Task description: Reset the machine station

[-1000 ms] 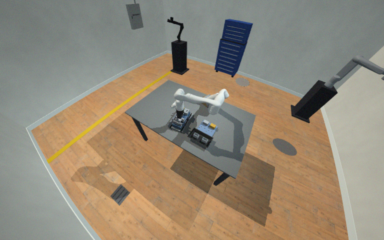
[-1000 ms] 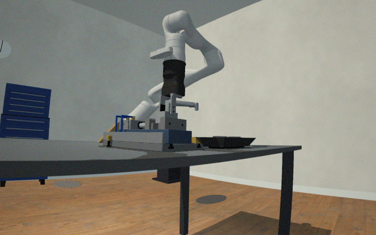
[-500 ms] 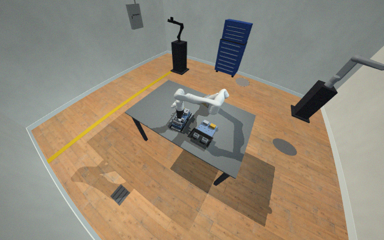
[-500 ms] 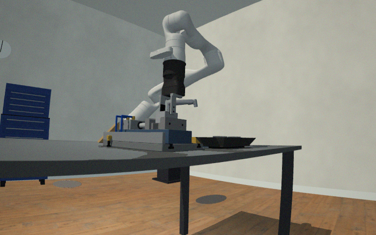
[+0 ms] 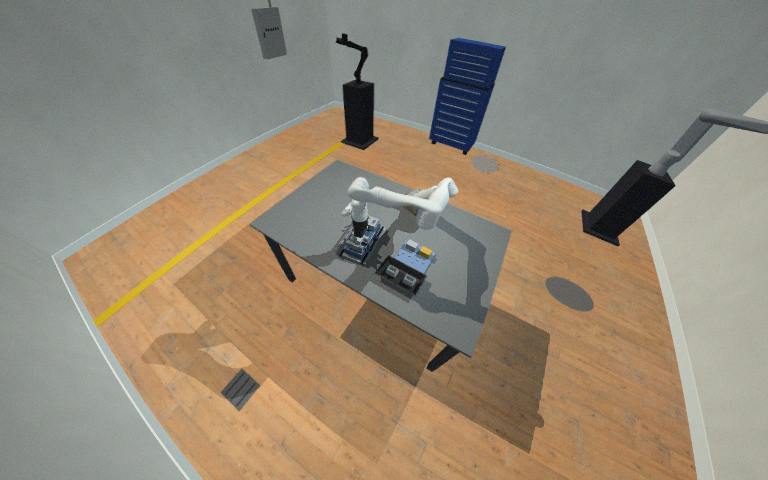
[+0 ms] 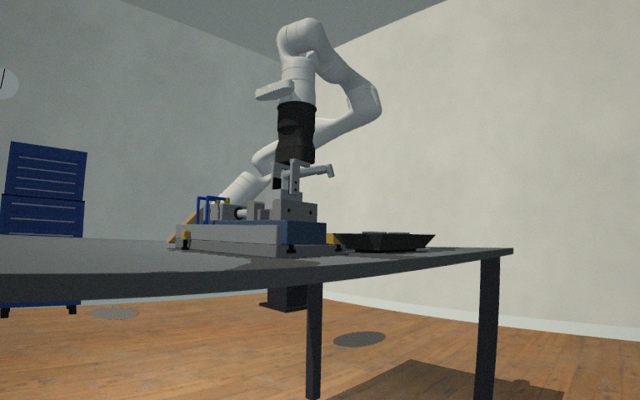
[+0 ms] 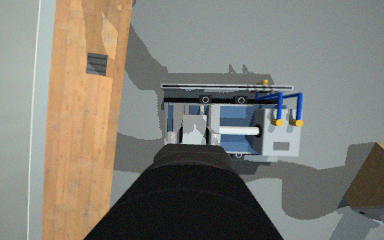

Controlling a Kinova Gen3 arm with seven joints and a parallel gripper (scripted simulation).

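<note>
The gray blank is 3 cm below my hand. Round my hand: yellow brass blank: 35 cm to the left, 18 cm behind, 10 cm below.
</note>
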